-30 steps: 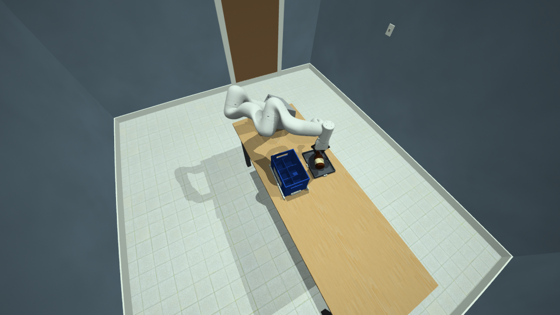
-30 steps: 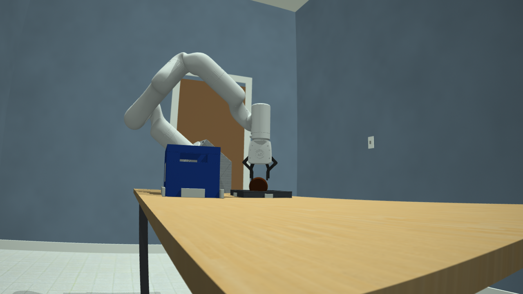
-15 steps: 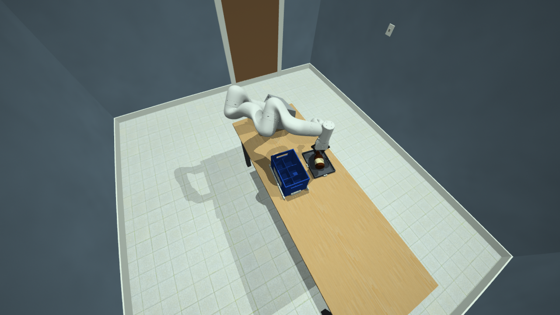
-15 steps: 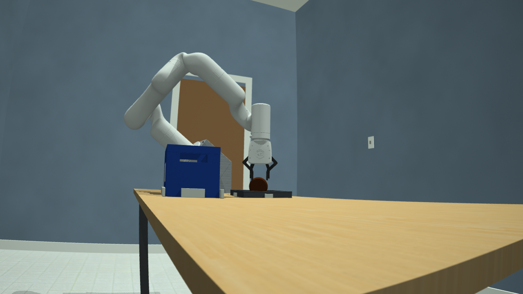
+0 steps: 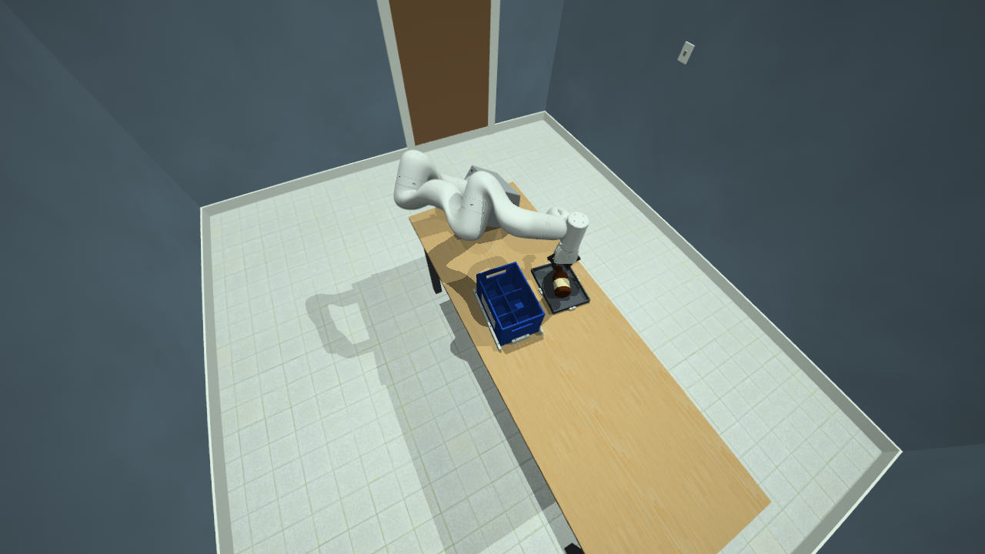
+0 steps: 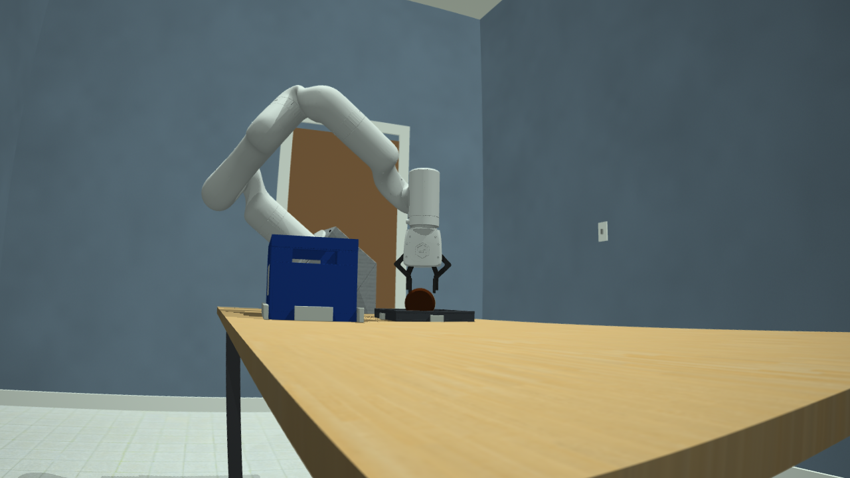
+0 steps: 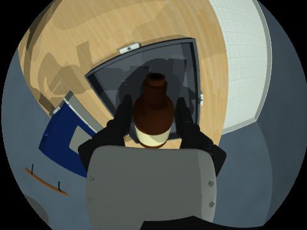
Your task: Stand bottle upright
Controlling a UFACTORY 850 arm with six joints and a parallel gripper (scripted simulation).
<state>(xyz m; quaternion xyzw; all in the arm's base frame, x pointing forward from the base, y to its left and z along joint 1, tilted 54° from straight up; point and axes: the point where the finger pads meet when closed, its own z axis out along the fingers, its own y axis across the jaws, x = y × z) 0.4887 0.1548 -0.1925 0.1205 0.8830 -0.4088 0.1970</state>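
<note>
The bottle lies 5 cm ahead of my hand, 2 cm to the right of it and 4 cm below it. Also, from my hand: dark tray (6 cm ahead, 2 cm to the right, 7 cm below); blue crate (8 cm ahead, 32 cm to the right).
</note>
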